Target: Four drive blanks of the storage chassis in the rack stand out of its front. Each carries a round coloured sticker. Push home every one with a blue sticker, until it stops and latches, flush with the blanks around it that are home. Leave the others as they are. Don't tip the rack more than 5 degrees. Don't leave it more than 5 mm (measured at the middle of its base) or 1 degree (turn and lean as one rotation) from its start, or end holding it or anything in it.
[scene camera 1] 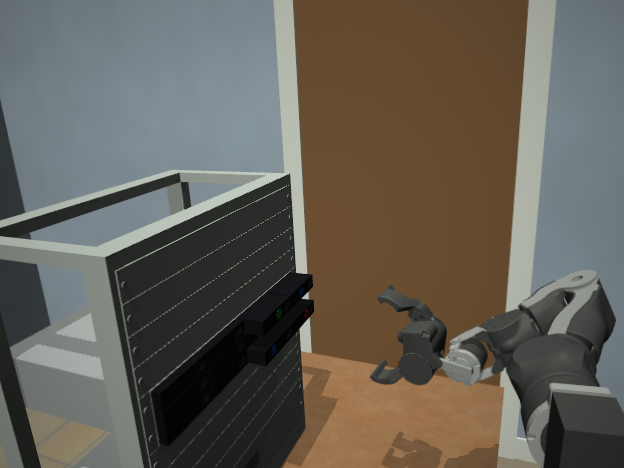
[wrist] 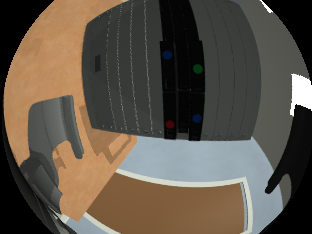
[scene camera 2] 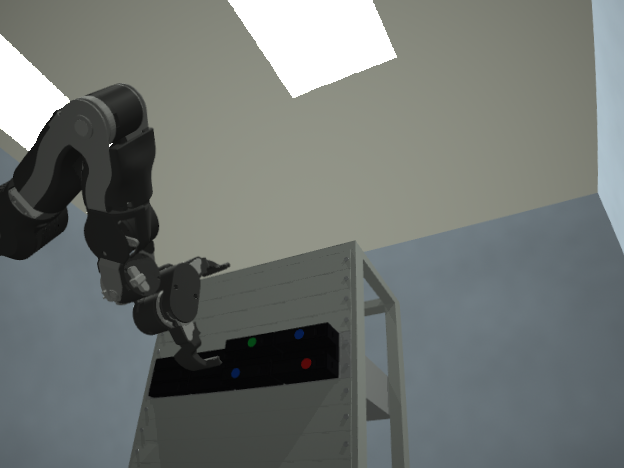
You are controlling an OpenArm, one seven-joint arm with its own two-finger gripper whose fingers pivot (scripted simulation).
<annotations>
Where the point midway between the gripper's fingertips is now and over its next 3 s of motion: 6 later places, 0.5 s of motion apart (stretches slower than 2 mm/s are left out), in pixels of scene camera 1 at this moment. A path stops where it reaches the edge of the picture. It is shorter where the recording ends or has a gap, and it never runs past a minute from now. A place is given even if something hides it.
My gripper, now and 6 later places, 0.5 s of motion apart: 378,331; 369,329; 338,329; 312,327; 301,326; 311,314; 325,297
</annotations>
